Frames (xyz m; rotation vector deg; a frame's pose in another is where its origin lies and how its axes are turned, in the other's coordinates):
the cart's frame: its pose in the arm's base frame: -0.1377 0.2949 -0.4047 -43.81 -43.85 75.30
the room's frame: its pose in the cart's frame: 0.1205 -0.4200 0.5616 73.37 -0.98 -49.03
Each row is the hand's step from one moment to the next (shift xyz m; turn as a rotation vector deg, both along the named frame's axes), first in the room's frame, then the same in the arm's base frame.
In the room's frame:
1: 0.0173 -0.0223 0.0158 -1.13 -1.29 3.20
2: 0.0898 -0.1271 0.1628 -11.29 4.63 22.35
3: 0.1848 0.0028 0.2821 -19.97 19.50 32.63
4: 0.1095 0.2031 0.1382 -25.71 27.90 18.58
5: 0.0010 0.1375 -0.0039 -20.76 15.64 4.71
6: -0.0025 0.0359 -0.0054 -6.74 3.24 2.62
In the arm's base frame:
1: 0.0295 -0.0107 0.0079 0.42 -3.12 1.81
2: 0.1705 -0.1040 0.1040 -8.67 -15.85 17.94
3: 0.1688 -0.0306 0.2904 -23.70 -17.78 31.08
4: -0.0374 0.1158 0.2399 -35.23 -9.08 21.48
5: -0.0911 0.0838 0.0600 -25.12 -6.05 5.48
6: -0.0264 0.0224 0.0112 -6.80 -3.62 1.86

